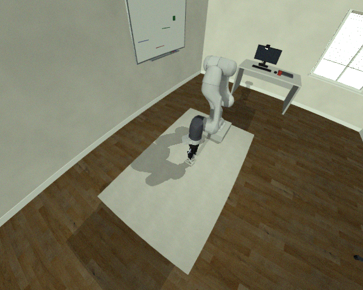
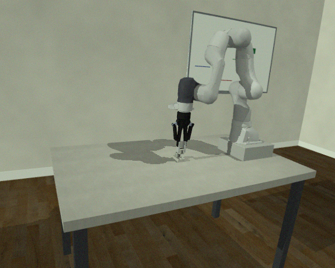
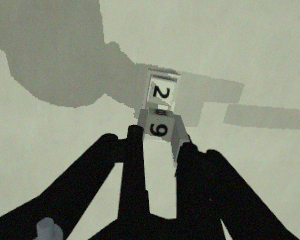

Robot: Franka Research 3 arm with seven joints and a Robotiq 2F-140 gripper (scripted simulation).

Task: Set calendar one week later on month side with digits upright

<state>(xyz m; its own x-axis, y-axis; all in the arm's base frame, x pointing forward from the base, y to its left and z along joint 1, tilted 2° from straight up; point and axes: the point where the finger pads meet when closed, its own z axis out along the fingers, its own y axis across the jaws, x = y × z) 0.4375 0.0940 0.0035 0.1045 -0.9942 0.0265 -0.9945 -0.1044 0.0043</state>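
Right now the date cube is 3 cm below my hand. Round my hand: white tray (2 cm to the right, 8 cm below).
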